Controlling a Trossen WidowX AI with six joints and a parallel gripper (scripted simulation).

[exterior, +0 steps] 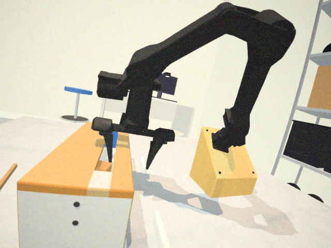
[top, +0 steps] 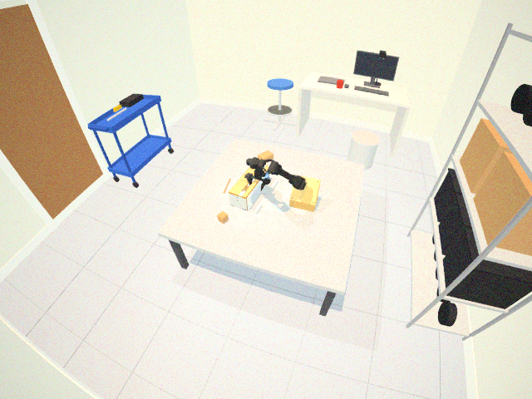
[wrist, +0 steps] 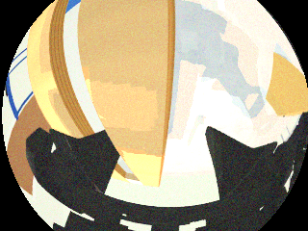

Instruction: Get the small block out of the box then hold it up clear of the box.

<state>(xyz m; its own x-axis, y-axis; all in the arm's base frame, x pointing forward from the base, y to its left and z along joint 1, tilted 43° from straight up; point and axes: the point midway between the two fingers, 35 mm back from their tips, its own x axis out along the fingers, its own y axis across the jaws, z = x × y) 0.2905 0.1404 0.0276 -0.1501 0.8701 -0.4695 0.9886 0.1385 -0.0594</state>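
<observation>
Now: gripper tip 60 mm short of the small block and 20 mm to the right of it. Round my gripper tip: box: 40 mm ahead, 40 mm to the right, 30 mm below; thin stick: 280 mm ahead, 10 mm to the right, 90 mm below.
</observation>
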